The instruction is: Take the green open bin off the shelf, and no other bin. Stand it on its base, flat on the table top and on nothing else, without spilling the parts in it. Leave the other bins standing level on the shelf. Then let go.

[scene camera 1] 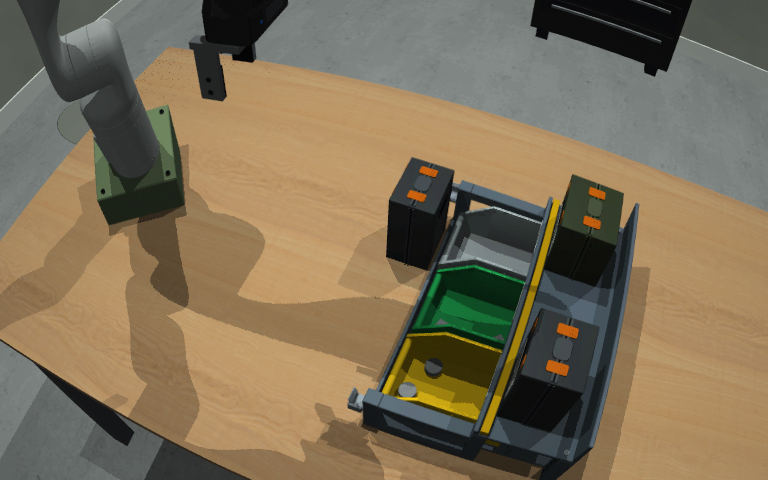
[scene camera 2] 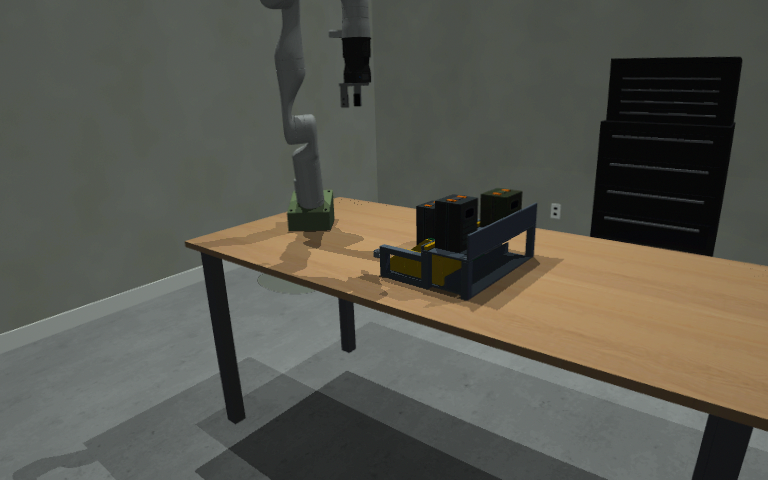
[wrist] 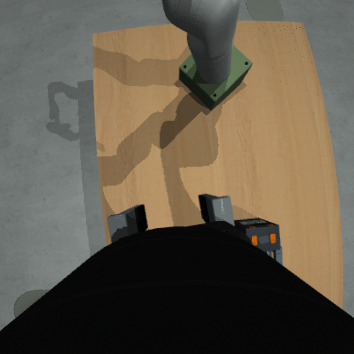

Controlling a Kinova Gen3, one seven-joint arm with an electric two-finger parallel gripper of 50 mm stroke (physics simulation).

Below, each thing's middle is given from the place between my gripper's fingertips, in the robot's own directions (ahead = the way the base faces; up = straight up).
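Labels:
Counting from my hand, I find the green open bin [scene camera 1: 477, 303] 27 cm ahead, 6 cm to the left and 40 cm below. The yellow bin [scene camera 1: 459, 391] is 25 cm ahead of my hand and 5 cm to the right of it, 40 cm below. As for the yellow rail [scene camera 1: 507, 368], it sits 32 cm ahead of my hand, 5 cm to the left, and 33 cm below. I also see the black case [scene camera 1: 418, 208], which is a good way ahead of my hand, a good way to the left of it and far below it.

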